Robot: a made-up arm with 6 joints. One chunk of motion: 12 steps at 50 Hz.
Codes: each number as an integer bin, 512 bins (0 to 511) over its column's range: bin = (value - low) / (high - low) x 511, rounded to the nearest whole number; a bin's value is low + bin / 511 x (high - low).
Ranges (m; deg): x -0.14..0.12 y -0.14..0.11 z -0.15..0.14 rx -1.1..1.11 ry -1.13..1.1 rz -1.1..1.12
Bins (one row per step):
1: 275 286 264 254 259 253
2: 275 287 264 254 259 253
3: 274 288 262 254 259 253
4: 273 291 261 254 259 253
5: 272 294 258 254 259 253
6: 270 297 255 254 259 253
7: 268 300 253 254 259 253
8: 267 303 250 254 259 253
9: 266 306 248 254 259 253
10: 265 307 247 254 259 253
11: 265 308 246 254 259 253
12: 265 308 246 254 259 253
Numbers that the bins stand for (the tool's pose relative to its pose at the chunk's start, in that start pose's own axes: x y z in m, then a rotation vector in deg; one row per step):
1: -0.0001 -0.0001 -0.0002 0.00 0.00 0.00
2: -0.0001 0.0004 -0.0002 0.00 0.00 0.00
3: -0.0006 0.0009 -0.0013 0.00 0.00 0.00
4: -0.0011 0.0024 -0.0019 0.00 0.00 0.00
5: -0.0016 0.0038 -0.0036 0.00 0.00 0.00
6: -0.0026 0.0053 -0.0053 0.00 0.00 0.00
7: -0.0036 0.0068 -0.0064 0.00 0.00 0.00
8: -0.0041 0.0082 -0.0081 0.00 0.00 0.00
9: -0.0047 0.0097 -0.0093 0.00 0.00 0.00
10: -0.0052 0.0102 -0.0098 0.00 0.00 0.00
11: -0.0052 0.0107 -0.0104 0.00 0.00 0.00
12: -0.0052 0.0107 -0.0104 0.00 0.00 0.00

